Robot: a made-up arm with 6 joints. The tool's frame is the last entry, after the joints.
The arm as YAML. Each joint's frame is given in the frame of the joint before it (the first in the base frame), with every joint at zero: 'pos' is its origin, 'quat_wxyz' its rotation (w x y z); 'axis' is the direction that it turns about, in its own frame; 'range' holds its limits. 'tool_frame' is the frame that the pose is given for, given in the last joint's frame.
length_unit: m
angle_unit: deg
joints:
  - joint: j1
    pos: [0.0, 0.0, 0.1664]
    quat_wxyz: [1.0, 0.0, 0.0, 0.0]
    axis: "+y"
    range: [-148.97, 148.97]
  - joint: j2
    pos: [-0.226, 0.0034, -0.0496]
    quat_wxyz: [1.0, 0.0, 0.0, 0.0]
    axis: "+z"
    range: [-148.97, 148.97]
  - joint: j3
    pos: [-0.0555, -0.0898, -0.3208]
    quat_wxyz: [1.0, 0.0, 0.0, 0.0]
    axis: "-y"
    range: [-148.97, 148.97]
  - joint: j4
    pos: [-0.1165, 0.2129, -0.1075]
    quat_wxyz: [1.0, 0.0, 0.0, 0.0]
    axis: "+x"
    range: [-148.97, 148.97]
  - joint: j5
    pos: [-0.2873, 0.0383, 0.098]
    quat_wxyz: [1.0, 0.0, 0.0, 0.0]
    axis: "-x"
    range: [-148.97, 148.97]
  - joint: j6
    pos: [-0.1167, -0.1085, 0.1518]
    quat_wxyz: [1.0, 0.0, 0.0, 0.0]
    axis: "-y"
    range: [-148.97, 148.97]
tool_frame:
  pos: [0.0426, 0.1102, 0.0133]
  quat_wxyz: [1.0, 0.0, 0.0, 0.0]
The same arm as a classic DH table. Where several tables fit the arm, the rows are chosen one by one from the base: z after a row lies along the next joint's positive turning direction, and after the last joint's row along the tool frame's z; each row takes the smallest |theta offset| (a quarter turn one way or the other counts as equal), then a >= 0, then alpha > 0; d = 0 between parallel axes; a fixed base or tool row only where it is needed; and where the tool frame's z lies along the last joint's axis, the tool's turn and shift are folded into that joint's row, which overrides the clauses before.
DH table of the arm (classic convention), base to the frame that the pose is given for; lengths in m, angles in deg. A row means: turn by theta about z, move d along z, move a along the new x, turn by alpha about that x. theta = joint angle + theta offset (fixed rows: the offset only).
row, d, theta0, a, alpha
base (fixed), 0.1664, 0, 0, -90
j1, 0.0034, 0, -0.226, 90
j2, -0.3704, 0, -0.0555, 90
j3, -0.1231, -90, 0.1075, -90
j4, 0, -21.35, -0.1052, 180
j5, 0.5205, -21.35, -0.1518, -90
j6, -0.0017, 90, 0.0426, -90
tool (fixed), 0.0133, 0, 0, 0
Joint limits (deg, base to tool): -148.97..148.97 -148.97..148.97 -148.97..148.97 -148.97..148.97 -148.97..148.97 -148.97..148.97

